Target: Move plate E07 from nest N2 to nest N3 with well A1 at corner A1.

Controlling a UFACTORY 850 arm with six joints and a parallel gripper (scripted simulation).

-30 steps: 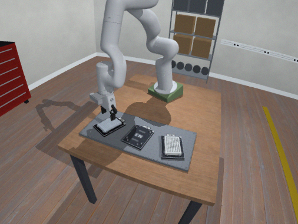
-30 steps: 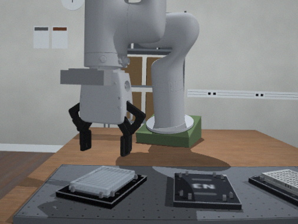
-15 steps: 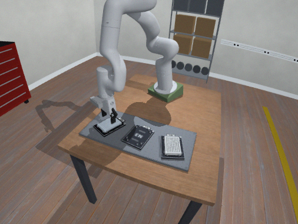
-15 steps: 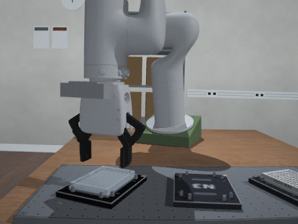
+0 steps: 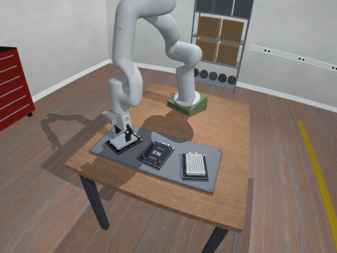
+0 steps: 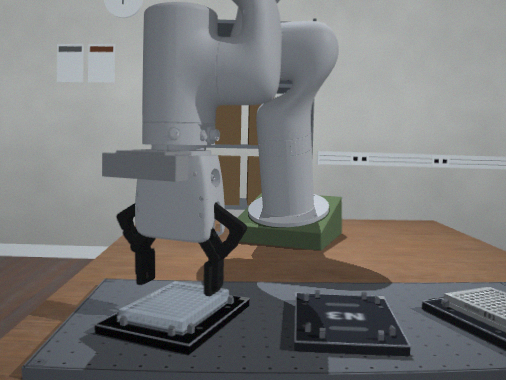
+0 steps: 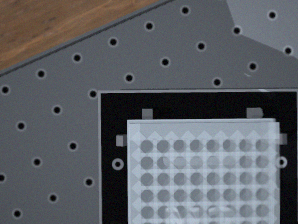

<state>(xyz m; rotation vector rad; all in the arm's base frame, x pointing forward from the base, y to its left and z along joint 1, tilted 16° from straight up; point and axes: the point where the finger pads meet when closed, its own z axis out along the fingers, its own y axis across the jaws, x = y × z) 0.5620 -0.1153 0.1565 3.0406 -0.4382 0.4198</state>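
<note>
The clear well plate is 30 mm below my hand. Also, from my hand: nest N2 (40 mm below); then landing nest N3 (10 mm behind, 200 mm to the left, 40 mm below); then A1 corner mark (60 mm behind, 70 mm to the left, 40 mm below).
</note>
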